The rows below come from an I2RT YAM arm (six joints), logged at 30 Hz.
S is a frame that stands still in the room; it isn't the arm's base.
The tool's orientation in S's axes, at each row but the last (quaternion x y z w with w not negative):
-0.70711, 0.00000, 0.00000, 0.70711
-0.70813, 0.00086, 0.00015, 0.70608
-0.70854, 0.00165, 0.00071, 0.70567
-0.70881, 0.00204, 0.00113, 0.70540
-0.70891, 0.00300, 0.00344, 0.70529
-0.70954, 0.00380, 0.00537, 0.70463
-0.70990, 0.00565, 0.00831, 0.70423
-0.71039, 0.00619, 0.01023, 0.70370
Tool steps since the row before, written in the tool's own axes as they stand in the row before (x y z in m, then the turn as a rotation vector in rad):
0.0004, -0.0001, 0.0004, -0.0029, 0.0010, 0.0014
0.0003, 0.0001, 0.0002, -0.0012, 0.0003, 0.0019
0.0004, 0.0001, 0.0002, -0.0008, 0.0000, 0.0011
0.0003, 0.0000, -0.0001, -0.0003, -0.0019, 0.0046
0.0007, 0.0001, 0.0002, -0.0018, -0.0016, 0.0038
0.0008, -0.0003, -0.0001, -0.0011, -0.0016, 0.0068
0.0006, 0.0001, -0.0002, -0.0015, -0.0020, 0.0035
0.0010, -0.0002, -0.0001, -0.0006, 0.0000, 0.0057
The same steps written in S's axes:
0.0004, 0.0004, 0.0001, -0.0029, 0.0014, -0.0010
0.0003, 0.0002, -0.0001, -0.0012, 0.0019, -0.0003
0.0004, 0.0002, -0.0001, -0.0008, 0.0011, 0.0000
0.0003, -0.0001, 0.0000, -0.0003, 0.0046, 0.0019
0.0007, 0.0002, -0.0001, -0.0018, 0.0038, 0.0016
0.0008, -0.0001, 0.0003, -0.0011, 0.0068, 0.0016
0.0006, -0.0002, -0.0001, -0.0015, 0.0035, 0.0020
0.0010, -0.0001, 0.0002, -0.0006, 0.0057, 0.0000

